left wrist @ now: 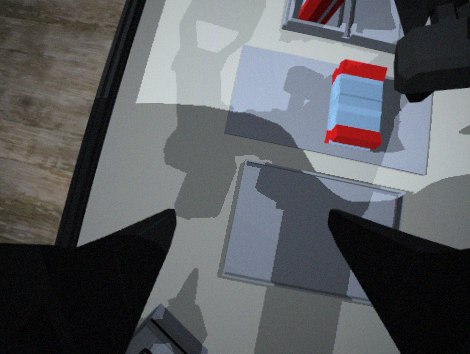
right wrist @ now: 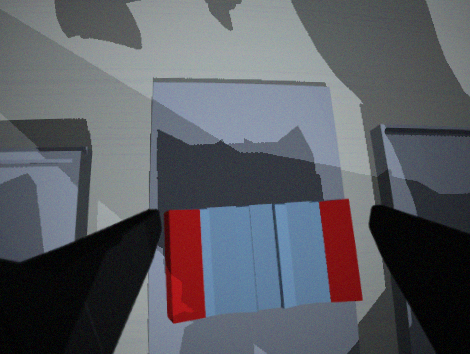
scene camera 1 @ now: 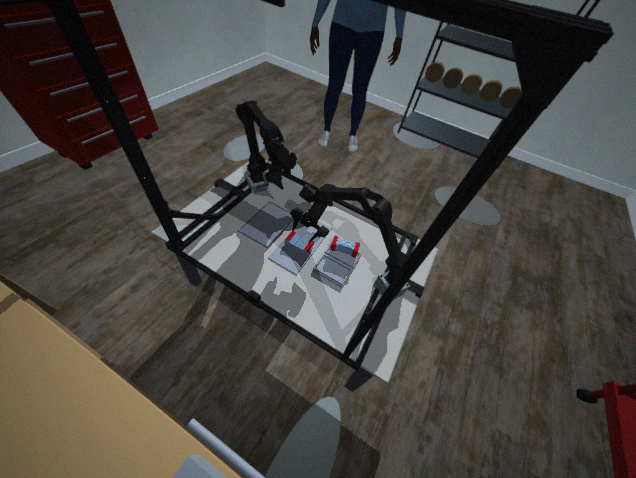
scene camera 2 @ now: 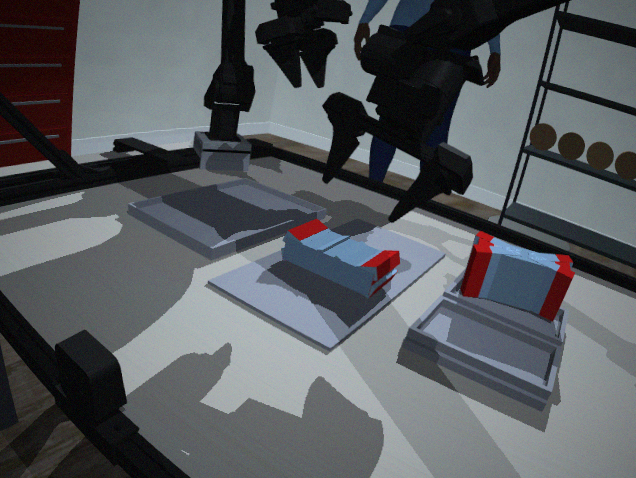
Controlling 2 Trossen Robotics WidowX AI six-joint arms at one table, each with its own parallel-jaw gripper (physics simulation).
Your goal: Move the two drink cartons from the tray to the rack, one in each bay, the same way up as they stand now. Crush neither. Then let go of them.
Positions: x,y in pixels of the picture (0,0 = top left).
Scene:
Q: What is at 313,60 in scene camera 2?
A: My left gripper.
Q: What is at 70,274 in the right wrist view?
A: My right gripper.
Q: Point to a flat grey mat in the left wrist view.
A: At 280,98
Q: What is my left gripper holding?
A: Nothing.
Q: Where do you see a flat grey mat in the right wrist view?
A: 212,144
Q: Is my right gripper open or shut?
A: Open.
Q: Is my left gripper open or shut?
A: Open.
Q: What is my right gripper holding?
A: Nothing.

